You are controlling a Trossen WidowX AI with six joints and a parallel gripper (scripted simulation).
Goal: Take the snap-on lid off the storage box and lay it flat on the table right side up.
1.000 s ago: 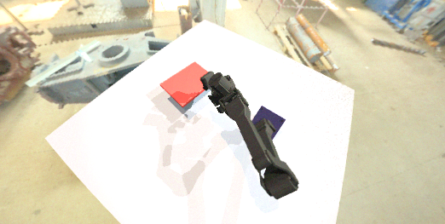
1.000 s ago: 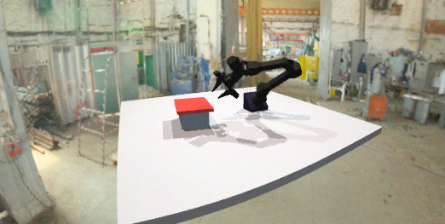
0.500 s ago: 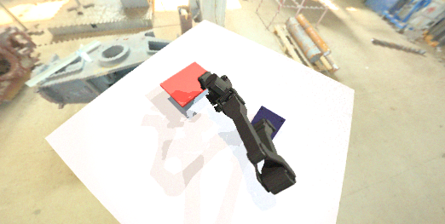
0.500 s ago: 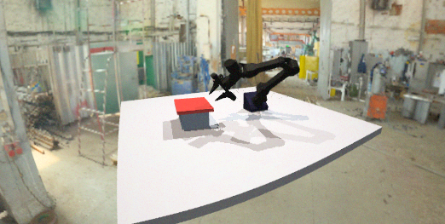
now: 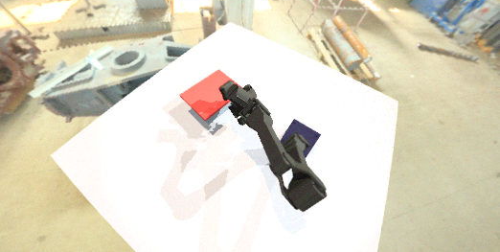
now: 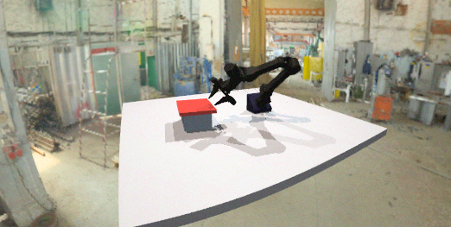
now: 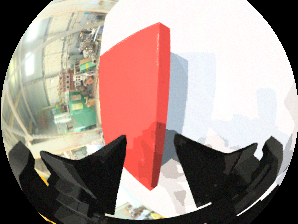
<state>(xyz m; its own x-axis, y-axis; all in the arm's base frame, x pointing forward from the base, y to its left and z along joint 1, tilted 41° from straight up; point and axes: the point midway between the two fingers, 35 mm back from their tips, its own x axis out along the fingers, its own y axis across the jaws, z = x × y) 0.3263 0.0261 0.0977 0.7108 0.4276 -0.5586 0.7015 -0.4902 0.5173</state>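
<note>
Right now the lid is 90 mm ahead of my gripper tip, 10 mm to the right of it and 10 mm below it. Round my gripper tip: storage box: 90 mm ahead, 60 mm below, 10 mm to the right.
</note>
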